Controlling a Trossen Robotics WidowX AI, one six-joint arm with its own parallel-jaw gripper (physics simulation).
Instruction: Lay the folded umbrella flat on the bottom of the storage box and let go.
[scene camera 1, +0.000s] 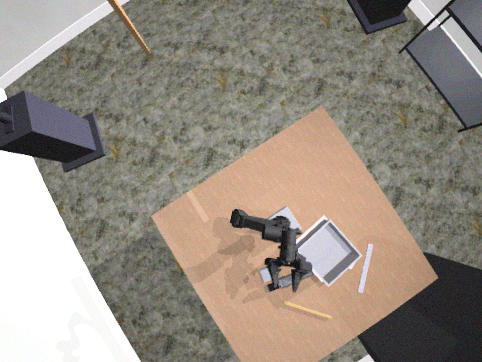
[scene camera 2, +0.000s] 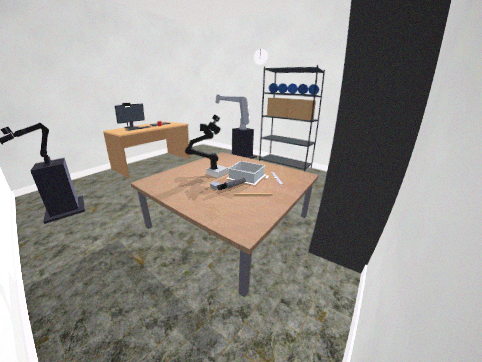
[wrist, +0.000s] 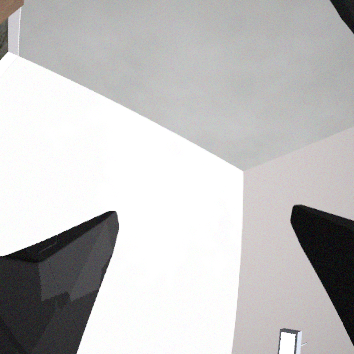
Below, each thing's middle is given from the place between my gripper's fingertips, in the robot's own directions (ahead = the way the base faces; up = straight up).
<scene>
The white storage box (scene camera 1: 330, 252) lies 11 cm ahead of my hand, 31 cm to the left of it and 47 cm below it.
</scene>
